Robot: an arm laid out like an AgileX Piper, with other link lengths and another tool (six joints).
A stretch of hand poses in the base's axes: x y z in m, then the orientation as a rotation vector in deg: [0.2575 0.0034 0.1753 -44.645 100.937 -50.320]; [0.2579 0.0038 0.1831 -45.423 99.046 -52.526]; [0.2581 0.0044 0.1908 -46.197 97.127 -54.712]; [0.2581 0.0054 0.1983 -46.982 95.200 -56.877]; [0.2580 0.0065 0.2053 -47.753 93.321 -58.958]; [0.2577 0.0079 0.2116 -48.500 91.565 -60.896]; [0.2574 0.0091 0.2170 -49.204 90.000 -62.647]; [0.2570 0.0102 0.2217 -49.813 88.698 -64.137]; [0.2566 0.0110 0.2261 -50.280 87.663 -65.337]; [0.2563 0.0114 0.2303 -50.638 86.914 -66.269]
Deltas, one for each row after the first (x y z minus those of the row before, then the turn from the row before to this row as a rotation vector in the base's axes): [0.0004 0.0004 0.0078 -2.124 -1.282 0.157]; [0.0002 0.0006 0.0077 -2.133 -1.271 0.160]; [0.0000 0.0010 0.0075 -2.146 -1.237 0.160]; [-0.0001 0.0011 0.0070 -2.094 -1.170 0.155]; [-0.0003 0.0014 0.0063 -1.982 -1.051 0.142]; [-0.0003 0.0012 0.0054 -1.815 -0.894 0.114]; [-0.0004 0.0011 0.0047 -1.553 -0.716 0.074]; [-0.0004 0.0008 0.0044 -1.241 -0.568 0.035]; [-0.0003 0.0004 0.0042 -0.953 -0.397 -0.009]
